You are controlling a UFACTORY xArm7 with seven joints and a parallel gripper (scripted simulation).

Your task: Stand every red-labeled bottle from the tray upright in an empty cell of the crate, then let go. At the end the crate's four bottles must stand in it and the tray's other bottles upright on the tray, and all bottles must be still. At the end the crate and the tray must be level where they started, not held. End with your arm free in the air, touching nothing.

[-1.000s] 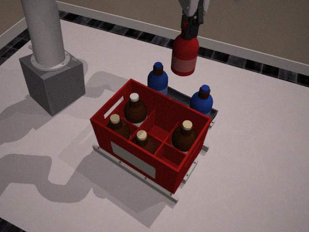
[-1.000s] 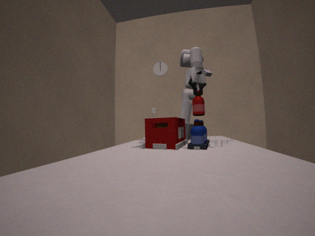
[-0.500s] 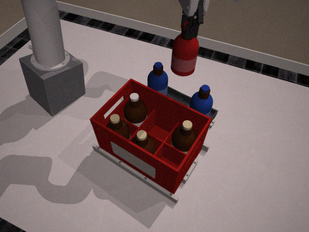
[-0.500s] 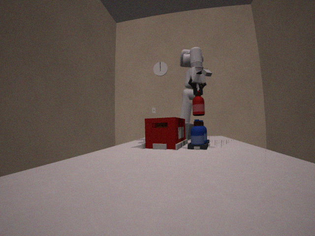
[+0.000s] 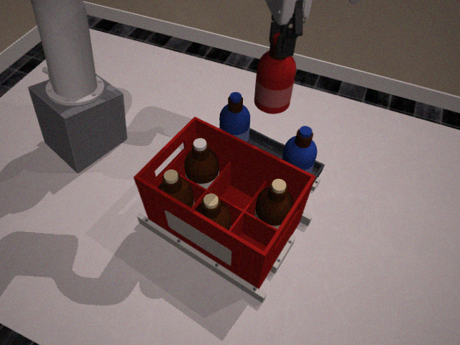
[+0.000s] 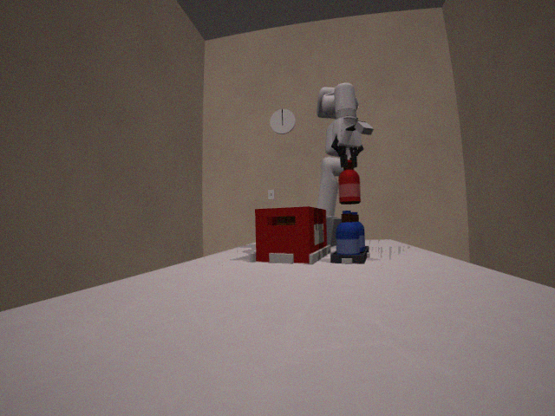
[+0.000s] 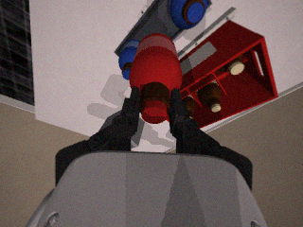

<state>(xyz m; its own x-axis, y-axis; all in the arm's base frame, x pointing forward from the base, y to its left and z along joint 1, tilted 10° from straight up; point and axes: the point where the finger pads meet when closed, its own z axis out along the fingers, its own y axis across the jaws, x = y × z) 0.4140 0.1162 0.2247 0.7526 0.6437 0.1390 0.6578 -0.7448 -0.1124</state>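
My hand is 7 cm above the red-labeled bottle. Round my hand: red crate (1 cm ahead, 21 cm to the right, 25 cm below); then dark tray (32 cm below).
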